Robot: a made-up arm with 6 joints.
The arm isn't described. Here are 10 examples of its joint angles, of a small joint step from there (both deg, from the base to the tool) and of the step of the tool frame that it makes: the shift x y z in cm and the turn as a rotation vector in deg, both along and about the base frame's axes.
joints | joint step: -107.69 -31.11 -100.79 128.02 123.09 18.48 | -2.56 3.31 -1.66 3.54 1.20 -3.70
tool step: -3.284 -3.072 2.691 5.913 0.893 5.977
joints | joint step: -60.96 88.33 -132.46 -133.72 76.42 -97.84 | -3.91 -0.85 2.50 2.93 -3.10 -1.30
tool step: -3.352 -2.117 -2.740 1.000 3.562 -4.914
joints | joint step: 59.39 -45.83 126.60 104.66 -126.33 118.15 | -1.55 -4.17 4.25 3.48 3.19 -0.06
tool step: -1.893 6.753 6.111 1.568 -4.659 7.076
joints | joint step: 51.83 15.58 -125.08 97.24 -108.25 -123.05 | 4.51 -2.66 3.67 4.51 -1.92 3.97
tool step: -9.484 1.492 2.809 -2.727 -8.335 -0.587
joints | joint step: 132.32 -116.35 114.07 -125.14 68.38 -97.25 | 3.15 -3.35 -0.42 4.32 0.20 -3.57
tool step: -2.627 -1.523 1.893 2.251 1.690 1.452
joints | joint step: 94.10 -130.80 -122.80 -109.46 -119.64 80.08 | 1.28 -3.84 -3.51 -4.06 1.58 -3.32
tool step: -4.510 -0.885 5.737 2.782 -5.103 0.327
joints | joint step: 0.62 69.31 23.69 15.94 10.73 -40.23 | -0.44 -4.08 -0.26 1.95 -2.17 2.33
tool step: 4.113 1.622 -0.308 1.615 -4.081 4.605
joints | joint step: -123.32 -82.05 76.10 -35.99 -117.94 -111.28 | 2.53 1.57 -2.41 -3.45 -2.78 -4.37
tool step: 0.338 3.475 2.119 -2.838 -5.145 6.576
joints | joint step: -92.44 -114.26 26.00 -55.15 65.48 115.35 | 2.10 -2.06 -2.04 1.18 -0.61 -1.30
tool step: 0.389 -0.703 -0.869 -2.748 1.816 -1.105
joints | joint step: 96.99 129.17 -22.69 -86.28 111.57 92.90 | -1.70 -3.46 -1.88 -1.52 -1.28 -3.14
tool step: -1.032 1.502 -0.389 4.198 1.711 0.430
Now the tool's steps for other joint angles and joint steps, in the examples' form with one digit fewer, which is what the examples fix.
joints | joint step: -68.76 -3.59 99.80 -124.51 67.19 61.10 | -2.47 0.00 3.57 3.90 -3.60 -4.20
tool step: 3.12 -0.81 -2.37 -3.68 4.60 -4.85
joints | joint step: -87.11 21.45 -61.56 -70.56 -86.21 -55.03 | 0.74 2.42 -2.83 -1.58 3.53 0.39
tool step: -5.31 -3.73 -3.82 -5.87 0.30 5.15
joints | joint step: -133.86 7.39 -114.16 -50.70 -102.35 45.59 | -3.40 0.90 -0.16 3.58 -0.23 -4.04
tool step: -1.63 -8.32 3.08 5.35 -0.24 5.92
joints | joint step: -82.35 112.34 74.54 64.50 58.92 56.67 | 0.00 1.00 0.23 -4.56 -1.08 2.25
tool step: -0.50 -1.71 -0.93 -3.92 1.42 0.43
